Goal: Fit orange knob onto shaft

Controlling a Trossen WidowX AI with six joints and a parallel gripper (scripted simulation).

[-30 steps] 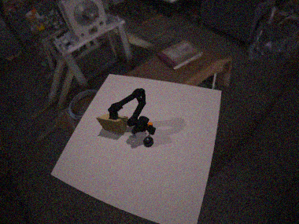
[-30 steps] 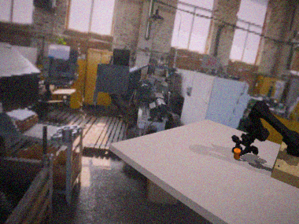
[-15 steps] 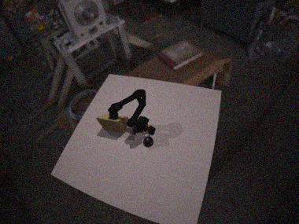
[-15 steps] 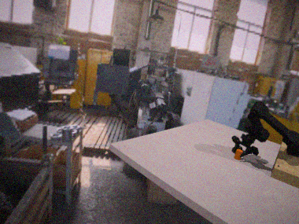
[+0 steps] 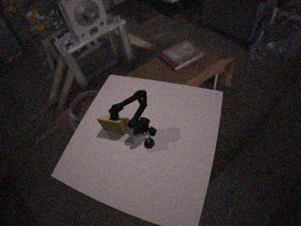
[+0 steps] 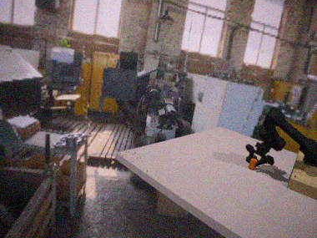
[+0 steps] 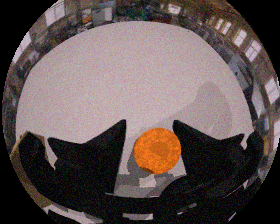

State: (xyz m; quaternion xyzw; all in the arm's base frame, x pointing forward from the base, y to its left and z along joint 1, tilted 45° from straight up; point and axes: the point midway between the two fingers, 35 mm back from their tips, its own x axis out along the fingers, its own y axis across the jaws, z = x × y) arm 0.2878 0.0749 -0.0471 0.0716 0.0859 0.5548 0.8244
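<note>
The orange knob lies 1 cm behind my gripper tip, 3 cm to the right of it and 1 cm above it. From my gripper tip the other things lie so: round dark pedestal: 1 cm ahead, 14 cm to the right, 1 cm below.
</note>
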